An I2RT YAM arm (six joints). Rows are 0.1 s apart.
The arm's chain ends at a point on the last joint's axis. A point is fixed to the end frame.
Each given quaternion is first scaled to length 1.
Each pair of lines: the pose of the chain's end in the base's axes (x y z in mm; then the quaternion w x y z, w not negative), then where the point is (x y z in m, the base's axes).
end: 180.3 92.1 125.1 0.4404 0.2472 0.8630 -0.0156
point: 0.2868 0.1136 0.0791
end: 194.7 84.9 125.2 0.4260 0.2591 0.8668 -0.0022
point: 0.3004 0.1075 0.0779
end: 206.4 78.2 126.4 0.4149 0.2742 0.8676 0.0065
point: 0.3118 0.1005 0.0782
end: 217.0 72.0 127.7 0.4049 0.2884 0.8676 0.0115
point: 0.3221 0.0934 0.0785
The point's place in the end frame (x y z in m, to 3 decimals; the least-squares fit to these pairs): -0.008 0.057 0.103
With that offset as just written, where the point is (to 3 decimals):
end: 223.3 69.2 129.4 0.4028 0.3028 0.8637 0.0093
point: 0.329 0.088 0.080
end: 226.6 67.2 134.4 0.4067 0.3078 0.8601 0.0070
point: 0.333 0.085 0.086
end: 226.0 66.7 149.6 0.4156 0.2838 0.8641 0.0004
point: 0.332 0.086 0.101
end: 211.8 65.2 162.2 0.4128 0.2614 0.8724 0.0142
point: 0.316 0.091 0.114
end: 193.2 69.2 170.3 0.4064 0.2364 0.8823 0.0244
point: 0.295 0.101 0.120
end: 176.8 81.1 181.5 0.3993 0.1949 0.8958 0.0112
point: 0.275 0.117 0.127
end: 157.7 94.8 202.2 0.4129 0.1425 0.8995 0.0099
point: 0.254 0.137 0.148
